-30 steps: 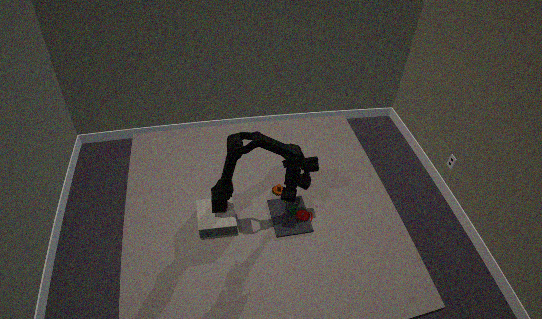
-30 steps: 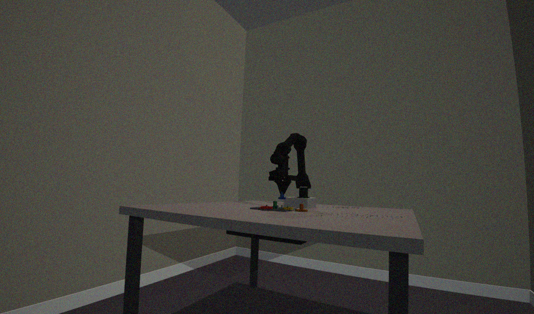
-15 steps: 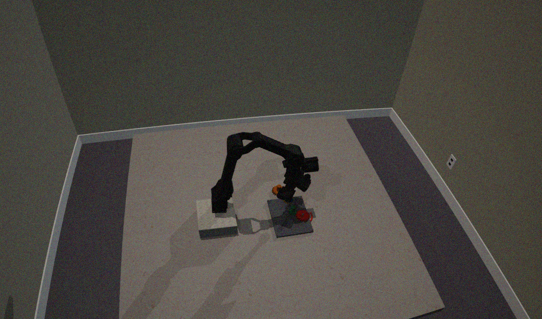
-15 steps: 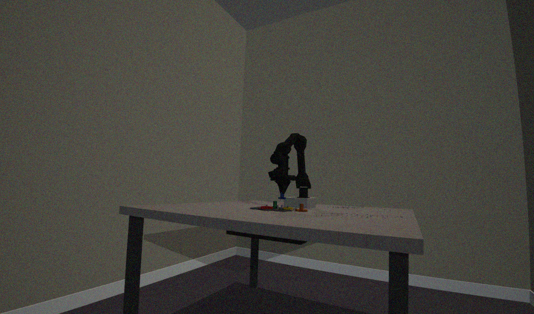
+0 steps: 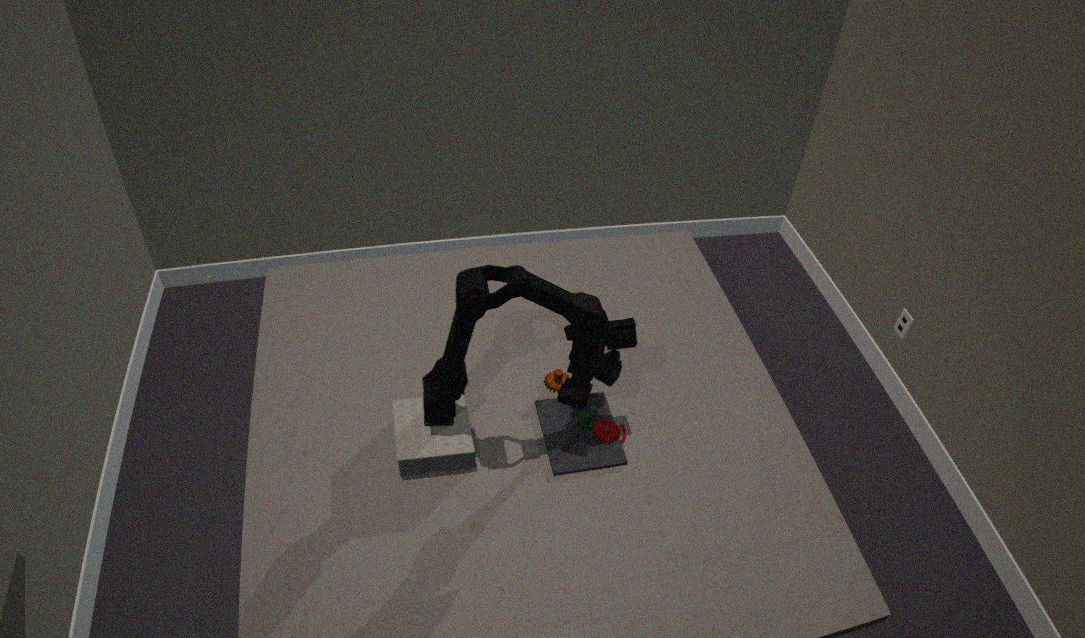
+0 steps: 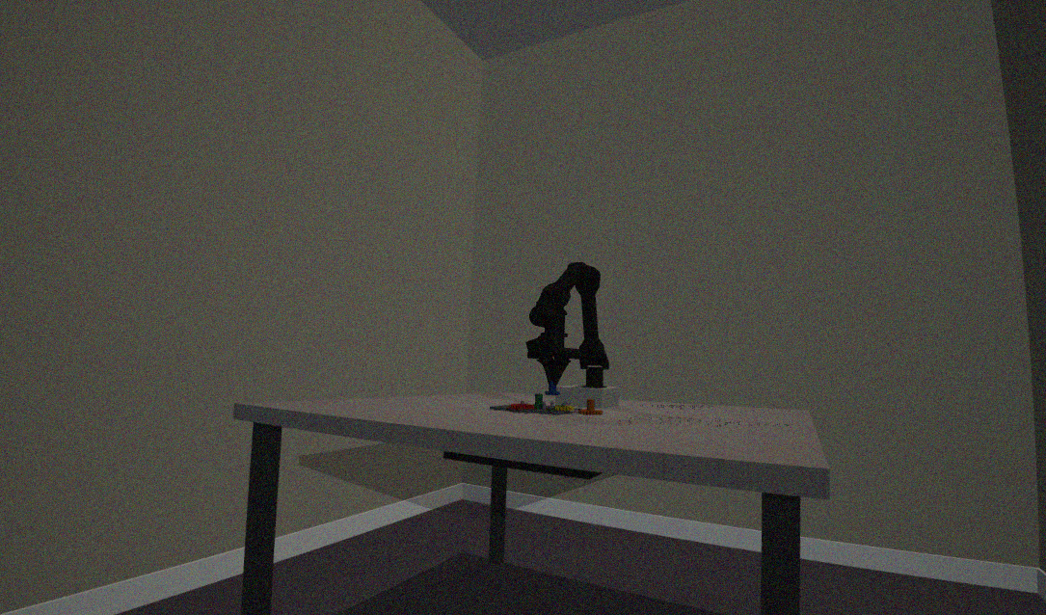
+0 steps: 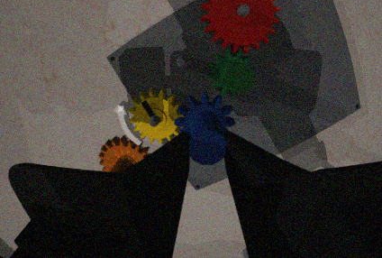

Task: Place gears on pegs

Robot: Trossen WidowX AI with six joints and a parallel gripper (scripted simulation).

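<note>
Now: gripper tip 2 cm short of the green gear, 3 cm to the left of it and 5 cm above it. Also, from my gripper tip: blue gear (1 cm below); then red gear (6 cm ahead, 6 cm to the right, 6 cm below); then yellow gear (1 cm ahead, 4 cm to the left, 6 cm below).
</note>
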